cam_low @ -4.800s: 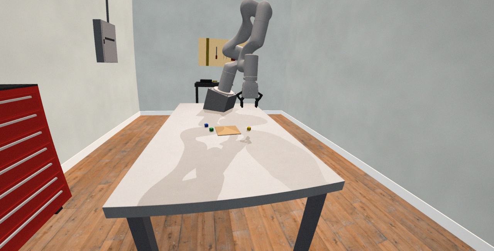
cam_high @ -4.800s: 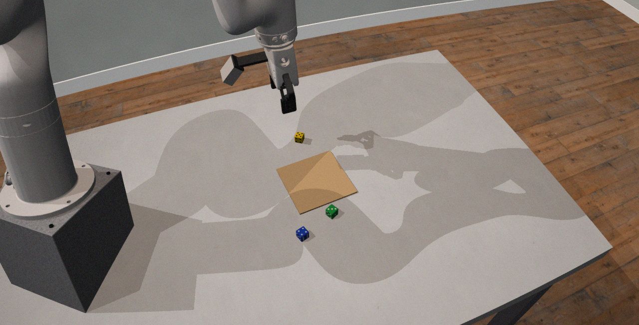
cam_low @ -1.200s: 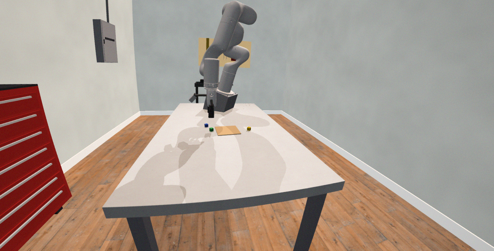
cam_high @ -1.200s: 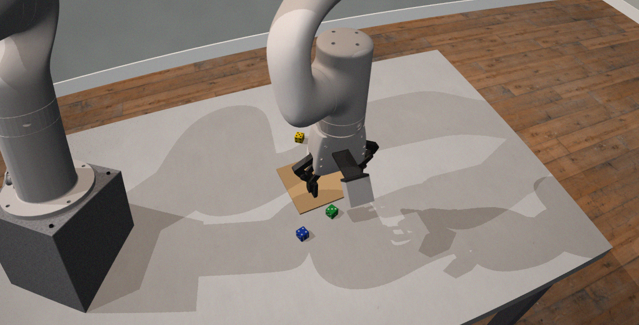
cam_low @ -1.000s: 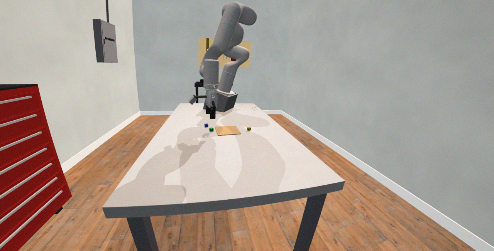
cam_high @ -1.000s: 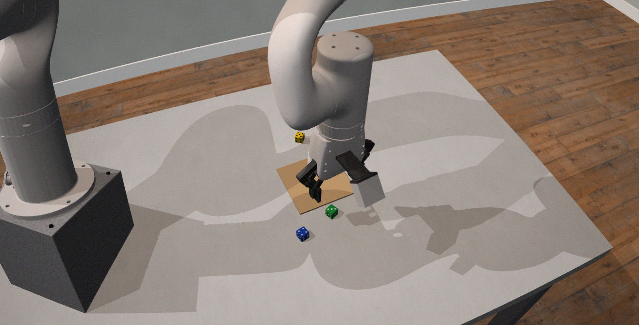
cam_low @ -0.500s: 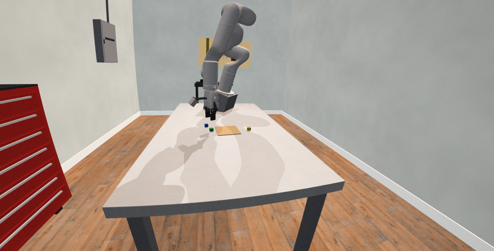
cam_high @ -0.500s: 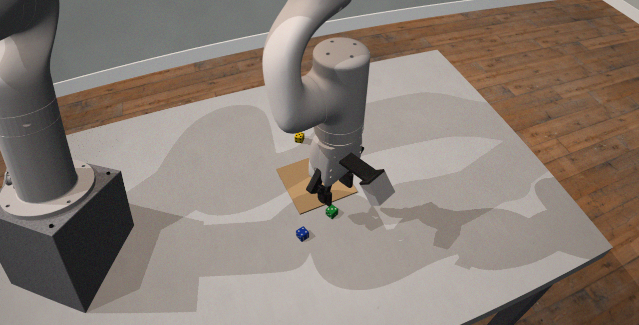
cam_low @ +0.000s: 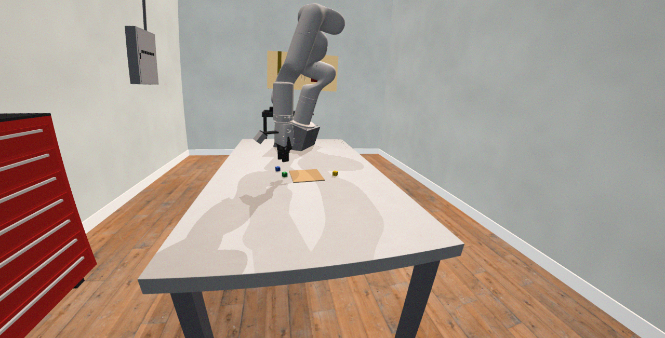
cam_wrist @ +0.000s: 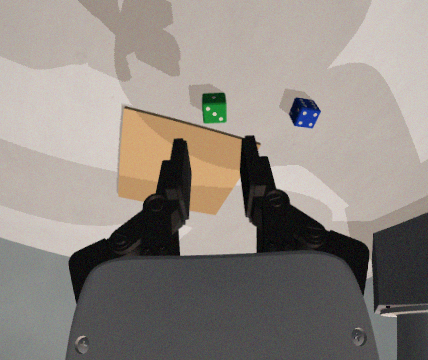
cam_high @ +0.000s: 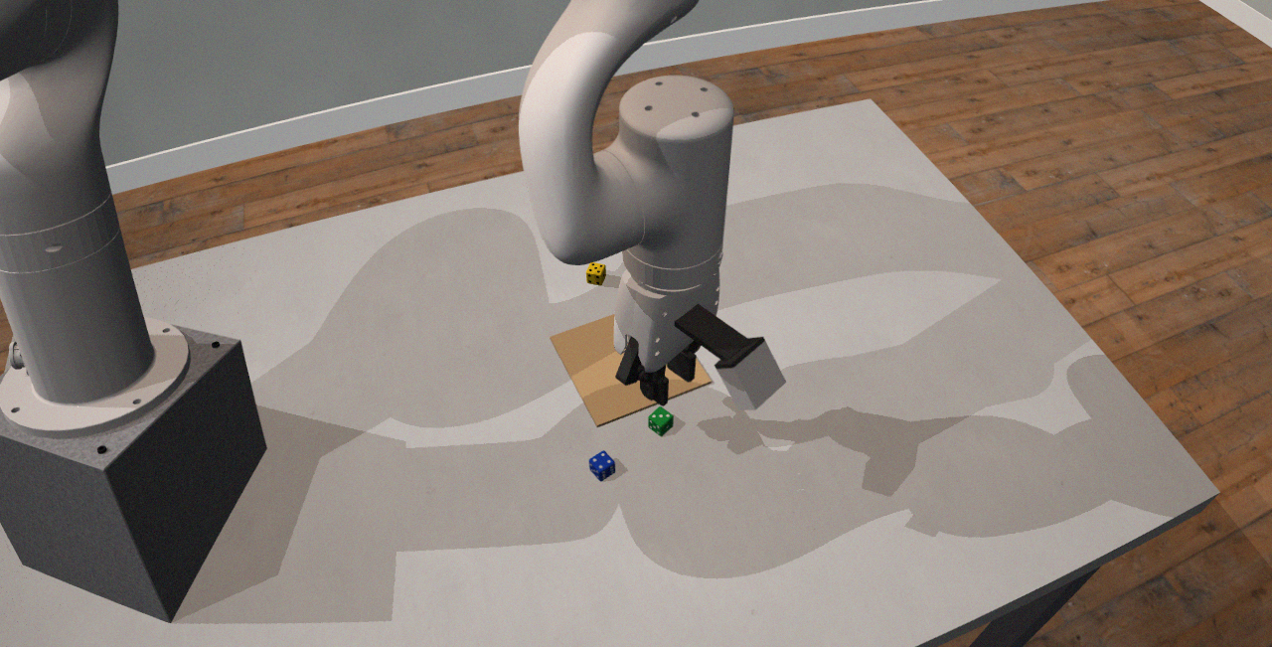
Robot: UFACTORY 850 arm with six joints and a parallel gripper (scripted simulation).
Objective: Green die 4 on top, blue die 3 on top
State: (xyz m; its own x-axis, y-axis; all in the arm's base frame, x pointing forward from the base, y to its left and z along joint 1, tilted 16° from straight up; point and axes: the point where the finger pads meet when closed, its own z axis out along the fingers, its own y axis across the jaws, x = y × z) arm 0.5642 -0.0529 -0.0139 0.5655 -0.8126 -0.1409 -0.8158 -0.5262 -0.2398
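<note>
The green die lies 1 cm to the left of my hand and 9 cm below it. Also, from my hand: blue die 8 cm behind, 4 cm to the right, 9 cm below; then tan mat 2 cm behind, 10 cm to the left, 10 cm below; then yellow die 3 cm behind, 24 cm to the left, 9 cm below.
</note>
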